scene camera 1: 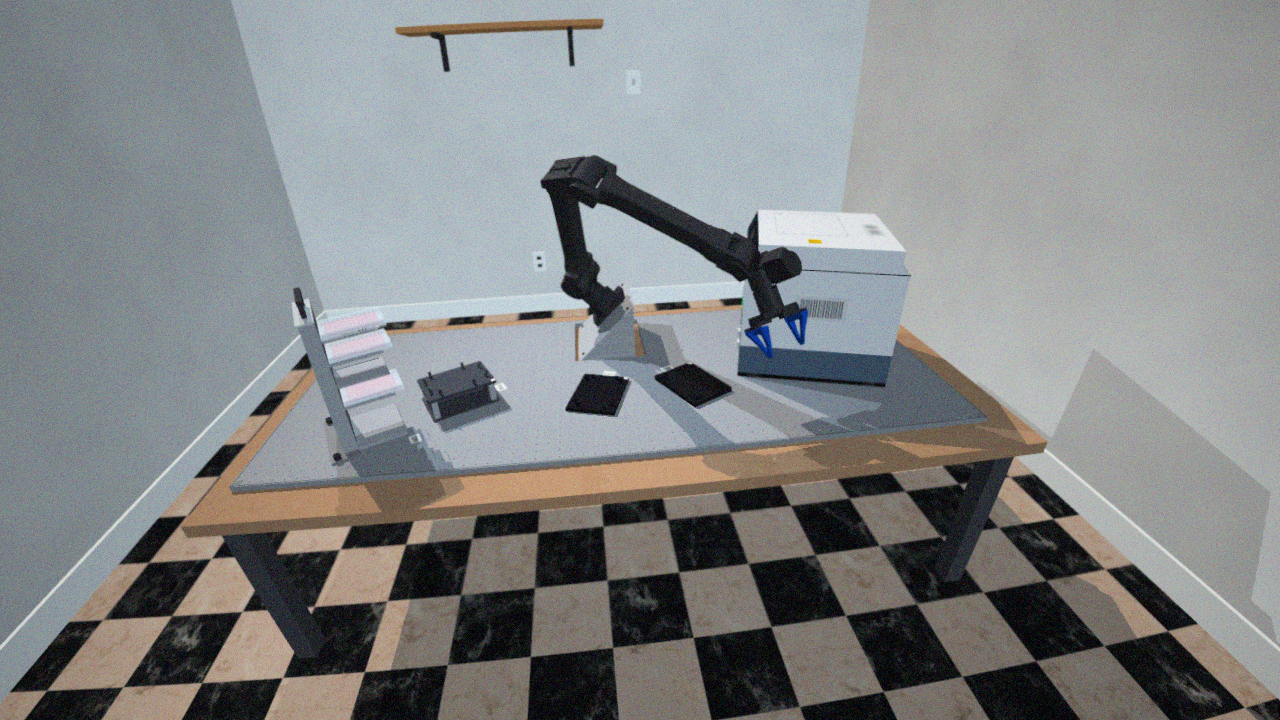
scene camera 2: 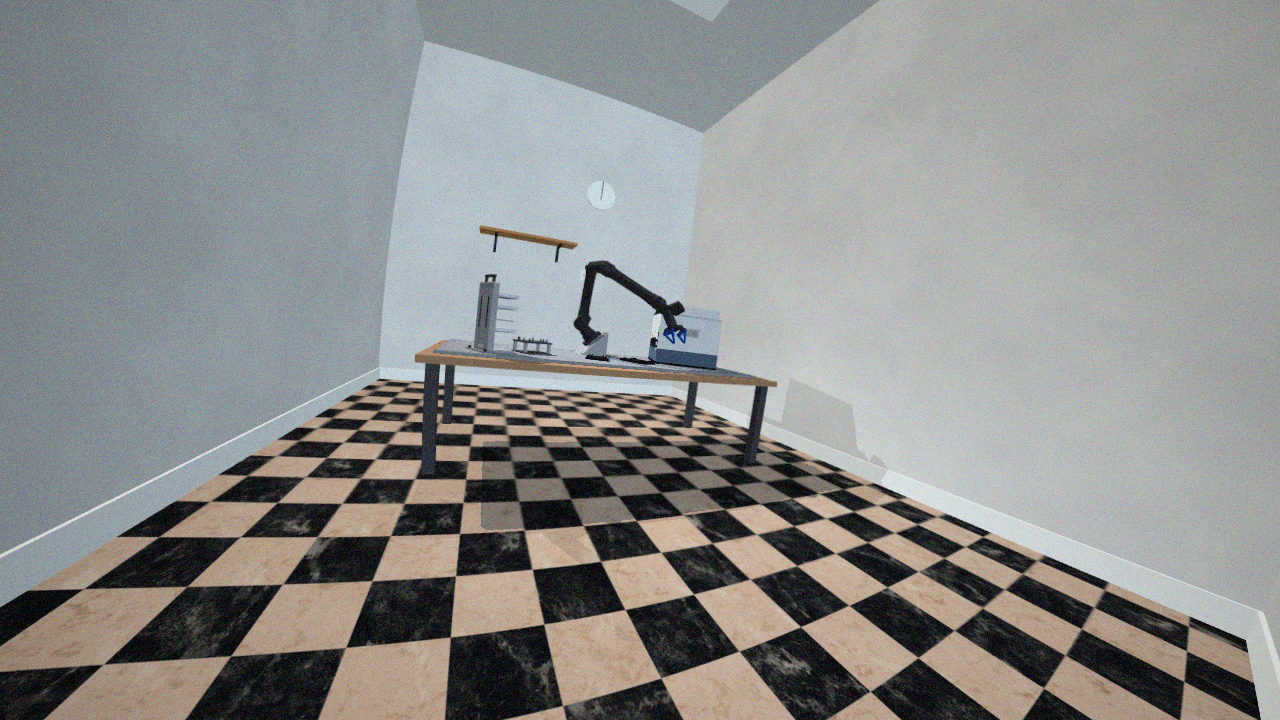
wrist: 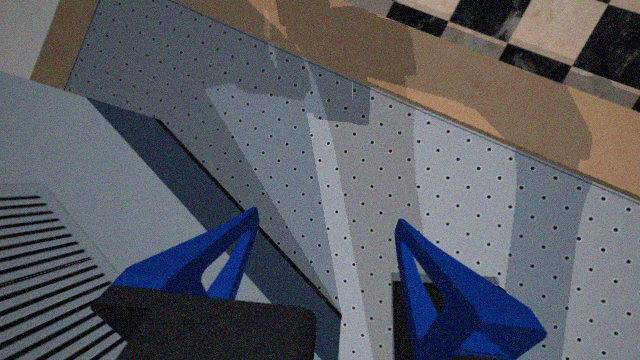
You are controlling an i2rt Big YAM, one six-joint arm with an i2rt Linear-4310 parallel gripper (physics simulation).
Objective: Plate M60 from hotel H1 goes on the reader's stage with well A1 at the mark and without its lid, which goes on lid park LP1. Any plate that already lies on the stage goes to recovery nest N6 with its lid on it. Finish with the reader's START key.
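Pixels of known places: gripper, fingertip midpoint: (scene camera 1: 786, 351) (scene camera 2: 679, 343) (wrist: 326, 219); arm's base, origin of the base link: (scene camera 1: 610, 307) (scene camera 2: 592, 339).
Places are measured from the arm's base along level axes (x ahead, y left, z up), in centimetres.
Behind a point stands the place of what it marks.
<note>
My gripper (scene camera 1: 785, 350) {x 42.8, y 38.1, z 4.5 cm} (scene camera 2: 676, 338) {x 42.8, y 38.1, z 4.5 cm} (wrist: 326, 219) {x 42.8, y 38.1, z 4.5 cm} is open and empty. It hangs in front of the vented side of the white and dark-blue reader (scene camera 1: 859, 335) {x 38.6, y 58.2, z 4.9 cm} (scene camera 2: 702, 353) {x 38.3, y 57.3, z 0.0 cm} (wrist: 100, 150) {x 38.5, y 58.1, z 3.2 cm}, above the perforated board. The reader's stage and START key do not show. The hotel tower (scene camera 1: 326, 385) {x 49.4, y -60.8, z 8.5 cm} (scene camera 2: 486, 313) {x 46.0, y -63.8, z 8.2 cm} stands at the left end and holds pink-topped plates, an upper one (scene camera 1: 353, 324) {x 42.2, y -55.1, z 18.3 cm}, a second (scene camera 1: 358, 345) {x 41.2, y -55.9, z 13.0 cm} and a lower one (scene camera 1: 369, 386) {x 40.4, y -56.7, z 2.3 cm}. Which is M60 cannot be read. Two flat black pads (scene camera 1: 597, 394) {x 34.9, y -5.9, z -8.0 cm} (scene camera 1: 693, 383) {x 33.7, y 18.4, z -7.9 cm} lie mid-board; labels for LP1 and N6 are unreadable.
A low black rack with short posts (scene camera 1: 458, 380) {x 31.4, y -39.4, z -3.0 cm} (scene camera 2: 532, 344) {x 38.0, y -40.9, z -3.9 cm} stands between the hotel and the pads. Part of a black pad (wrist: 401, 325) {x 33.2, y 24.7, z -7.9 cm} shows behind the right finger in the wrist view. The wooden table edge (scene camera 1: 572, 483) {x 63.6, y -12.3, z -10.3 cm} runs along the front. A wall shelf (scene camera 1: 501, 28) hangs behind.
</note>
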